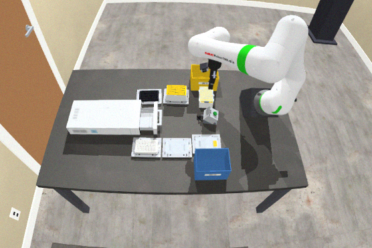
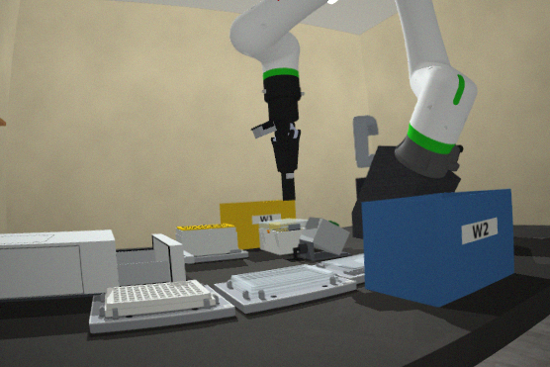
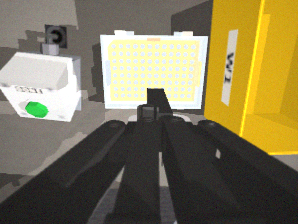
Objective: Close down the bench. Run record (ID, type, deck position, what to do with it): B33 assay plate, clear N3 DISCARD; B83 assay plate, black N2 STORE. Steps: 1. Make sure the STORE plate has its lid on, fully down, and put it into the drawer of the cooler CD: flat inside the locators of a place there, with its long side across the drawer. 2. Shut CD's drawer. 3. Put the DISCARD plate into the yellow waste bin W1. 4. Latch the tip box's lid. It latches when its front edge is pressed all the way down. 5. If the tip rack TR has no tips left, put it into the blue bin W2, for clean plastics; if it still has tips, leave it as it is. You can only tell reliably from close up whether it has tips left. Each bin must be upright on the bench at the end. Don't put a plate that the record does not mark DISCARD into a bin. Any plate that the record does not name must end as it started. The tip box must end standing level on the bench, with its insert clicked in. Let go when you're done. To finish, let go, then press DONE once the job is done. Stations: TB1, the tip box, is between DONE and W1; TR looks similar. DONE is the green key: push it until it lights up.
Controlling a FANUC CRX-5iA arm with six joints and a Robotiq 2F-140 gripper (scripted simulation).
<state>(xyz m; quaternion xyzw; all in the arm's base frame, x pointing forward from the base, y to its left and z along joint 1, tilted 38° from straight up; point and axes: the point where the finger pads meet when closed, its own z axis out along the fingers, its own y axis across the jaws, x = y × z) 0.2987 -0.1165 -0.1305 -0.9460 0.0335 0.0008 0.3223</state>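
My hand is 10 cm above the clear tip box lid and 2 cm short of it. Round my hand: DONE key block (15 cm to the left, 10 cm below); then yellow tip box insert (10 cm below, 2 cm ahead); then tip box TB1 (11 cm below, 2 cm ahead).
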